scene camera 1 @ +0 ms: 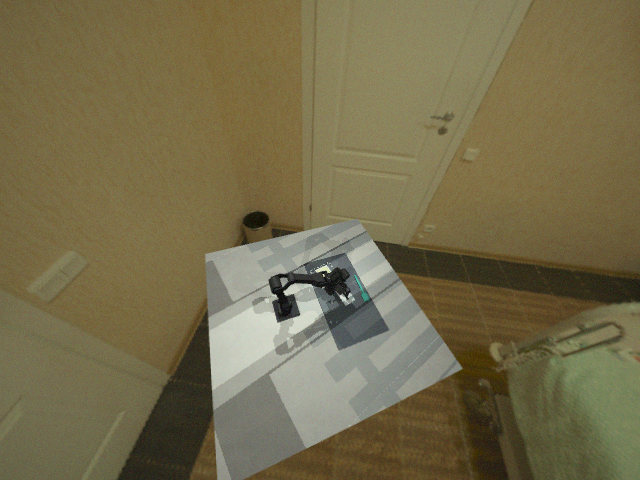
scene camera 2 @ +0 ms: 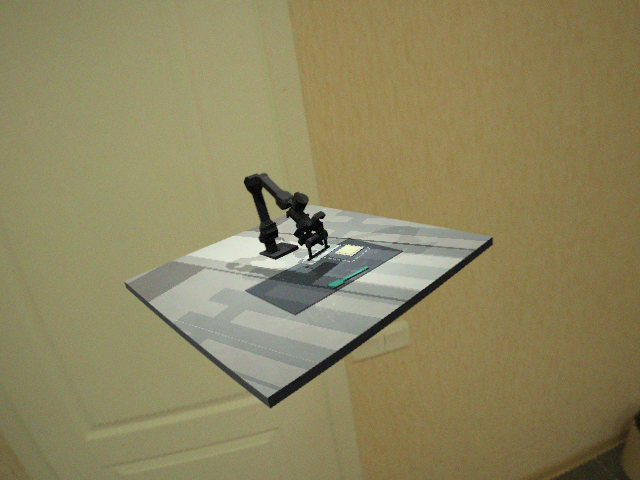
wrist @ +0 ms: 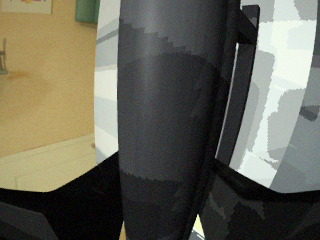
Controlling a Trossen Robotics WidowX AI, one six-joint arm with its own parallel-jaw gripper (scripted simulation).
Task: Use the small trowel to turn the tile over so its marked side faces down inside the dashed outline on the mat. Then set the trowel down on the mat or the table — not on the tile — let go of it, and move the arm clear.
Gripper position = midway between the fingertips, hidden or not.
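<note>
You'd see the gripper (scene camera 2: 325,242), and you'd see the gripper (wrist: 161,150) as well. There's also a dark mat (scene camera 2: 300,286), and the mat (scene camera 1: 358,321) is visible too.
</note>
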